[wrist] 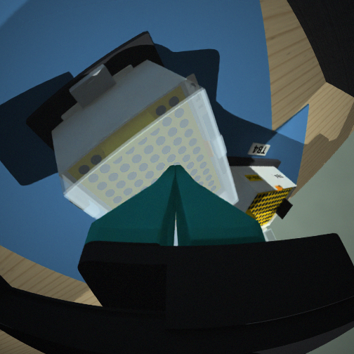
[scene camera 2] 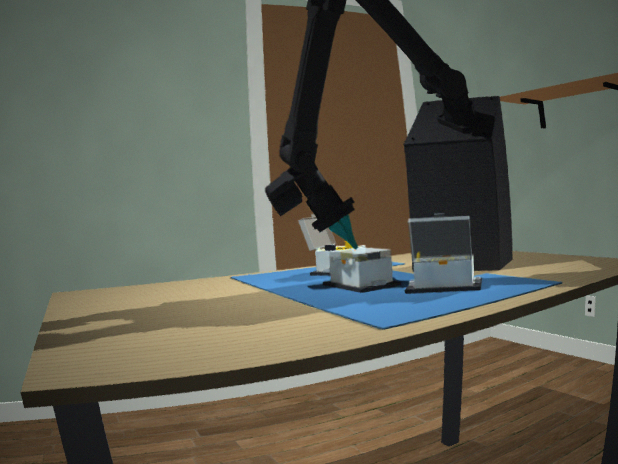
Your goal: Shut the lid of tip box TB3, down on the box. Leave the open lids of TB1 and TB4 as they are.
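I can see a clear lid (scene camera 2: 438,239), and a clear lid (scene camera 2: 314,239) as well. The wrist view gives me a clear lid (wrist: 179,127). My own gripper (scene camera 2: 356,248), (wrist: 175,174) is visible too.
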